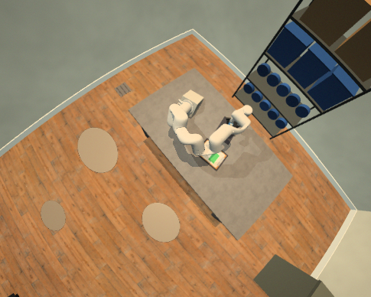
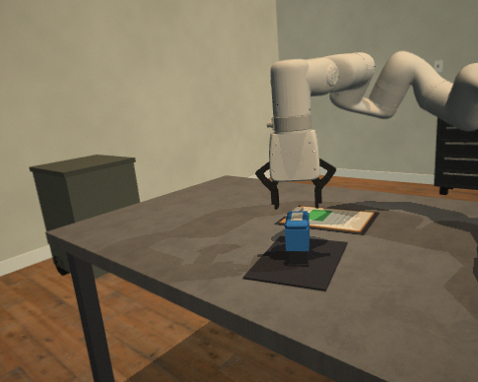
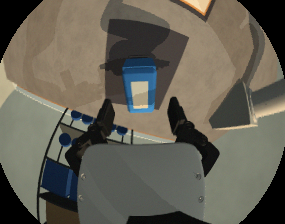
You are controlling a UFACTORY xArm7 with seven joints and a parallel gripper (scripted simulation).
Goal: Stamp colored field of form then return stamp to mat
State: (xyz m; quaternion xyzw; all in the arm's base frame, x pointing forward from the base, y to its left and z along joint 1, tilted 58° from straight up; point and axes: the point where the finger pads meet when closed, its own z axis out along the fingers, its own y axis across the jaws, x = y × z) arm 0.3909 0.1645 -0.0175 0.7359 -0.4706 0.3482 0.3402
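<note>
The blue stamp lies 80 mm below my hand. Also, from my hand: form: 280 mm to the right, 130 mm below, 40 mm ahead; mat: 130 mm below.
</note>
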